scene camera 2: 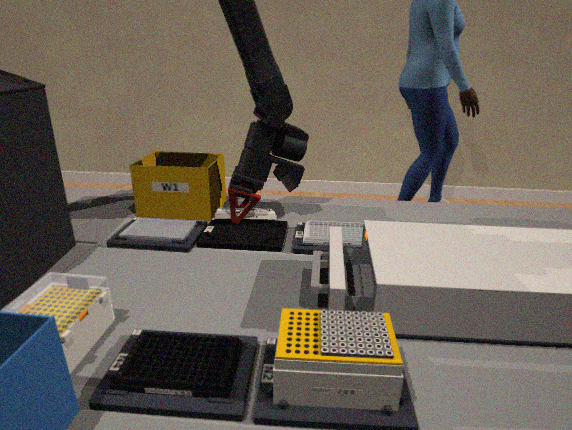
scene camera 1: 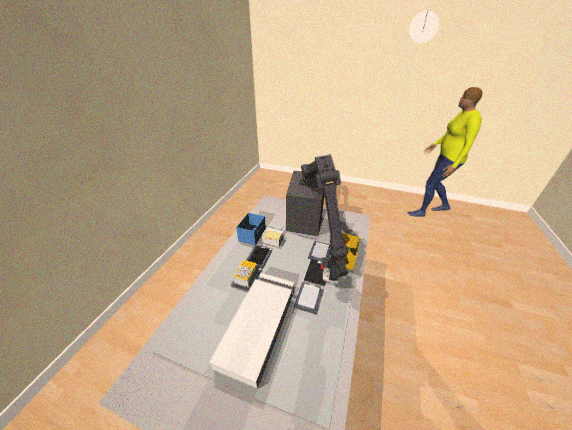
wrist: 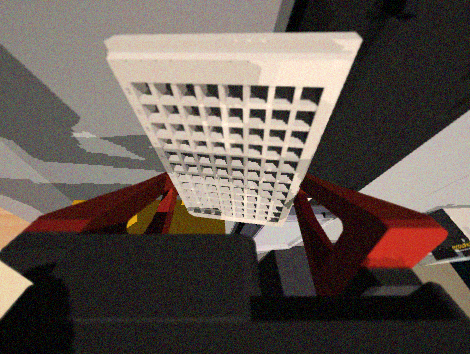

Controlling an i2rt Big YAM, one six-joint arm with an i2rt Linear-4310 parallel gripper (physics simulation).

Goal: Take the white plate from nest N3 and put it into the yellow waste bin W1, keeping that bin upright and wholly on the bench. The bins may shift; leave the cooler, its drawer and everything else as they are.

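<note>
The white plate, with a grid of square wells, sits off the far side of black nest N3 and looks flat or slightly tilted; whether its underside touches the bench is hidden. My gripper is shut on the plate, its red fingertips against both long edges near the end closer to the bin. Its far finger is hidden in scene camera 2. The yellow waste bin W1 stands upright on the bench, left of the gripper in scene camera 2.
Plates sit in nests left and right of N3. The white cooler has its drawer front pulled out. A blue bin, yellow-topped box, black rack and tip box stand opposite.
</note>
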